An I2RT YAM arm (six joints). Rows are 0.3 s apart.
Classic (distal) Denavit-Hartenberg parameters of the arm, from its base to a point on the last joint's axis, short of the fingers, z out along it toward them. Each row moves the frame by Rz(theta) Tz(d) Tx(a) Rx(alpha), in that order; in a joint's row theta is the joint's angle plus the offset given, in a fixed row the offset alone. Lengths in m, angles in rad.
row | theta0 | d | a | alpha
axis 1 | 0 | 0.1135 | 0.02 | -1.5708
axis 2 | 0 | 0 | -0.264 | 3.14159
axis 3 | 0.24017 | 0 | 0.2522 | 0
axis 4 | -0.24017 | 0 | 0.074 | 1.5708
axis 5 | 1.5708 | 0 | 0 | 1.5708
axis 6 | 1.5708 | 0.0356 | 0 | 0
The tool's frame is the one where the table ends.
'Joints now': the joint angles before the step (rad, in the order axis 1, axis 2, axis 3, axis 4, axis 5, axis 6). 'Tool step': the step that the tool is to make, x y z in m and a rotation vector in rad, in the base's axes. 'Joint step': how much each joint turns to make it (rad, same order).
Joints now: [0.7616 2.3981 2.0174 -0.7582 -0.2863 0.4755]
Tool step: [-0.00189 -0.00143 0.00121 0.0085 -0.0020 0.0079]
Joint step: [0.0000 -0.0145 -0.0222 0.0135 -0.0076 -0.0054]
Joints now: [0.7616 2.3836 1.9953 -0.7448 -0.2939 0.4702]
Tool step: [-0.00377 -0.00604 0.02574 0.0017 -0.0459 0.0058]
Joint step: [-0.0019 -0.0610 -0.0080 -0.0244 0.0240 -0.0210]
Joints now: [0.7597 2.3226 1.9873 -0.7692 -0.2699 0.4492]
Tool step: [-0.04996 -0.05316 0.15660 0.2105 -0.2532 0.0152]
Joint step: [-0.0095 -0.4265 -0.1110 0.0045 0.0019 -0.0328]
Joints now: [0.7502 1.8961 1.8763 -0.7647 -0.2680 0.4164]
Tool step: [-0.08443 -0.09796 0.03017 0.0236 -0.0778 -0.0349]
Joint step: [-0.0454 -0.4978 -0.4357 0.0031 0.0156 -0.0332]
